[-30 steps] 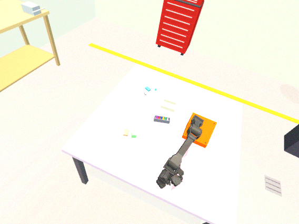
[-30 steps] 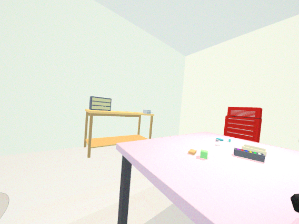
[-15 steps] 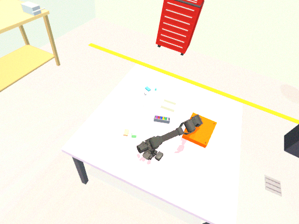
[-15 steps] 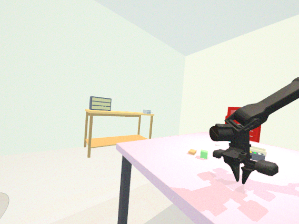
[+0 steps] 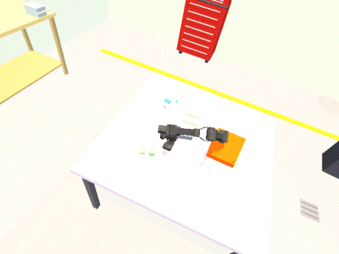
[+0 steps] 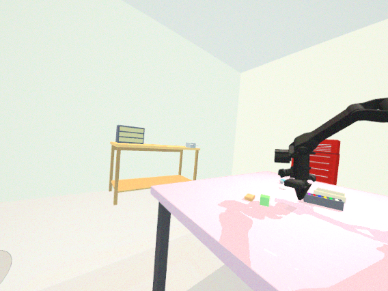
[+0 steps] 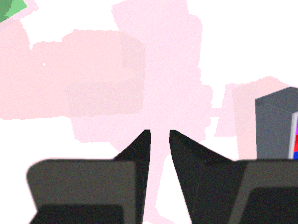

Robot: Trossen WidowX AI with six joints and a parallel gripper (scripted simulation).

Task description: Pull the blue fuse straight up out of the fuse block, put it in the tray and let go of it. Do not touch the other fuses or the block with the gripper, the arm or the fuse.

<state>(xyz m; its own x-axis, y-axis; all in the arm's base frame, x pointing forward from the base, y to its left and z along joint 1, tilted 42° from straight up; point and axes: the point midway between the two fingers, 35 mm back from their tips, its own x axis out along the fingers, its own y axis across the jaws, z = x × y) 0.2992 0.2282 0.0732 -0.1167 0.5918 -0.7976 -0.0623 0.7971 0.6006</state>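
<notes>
Right now the blue fuse is 150 mm to the right of my gripper tip, 20 mm behind it and 10 mm below it. From my gripper tip the other things lie so: red fuse: 140 mm to the right, 10 mm below, 10 mm behind; green block: 120 mm to the left, 90 mm ahead, 20 mm below; yellow fuse: 160 mm to the right, 40 mm behind, 10 mm below.
</notes>
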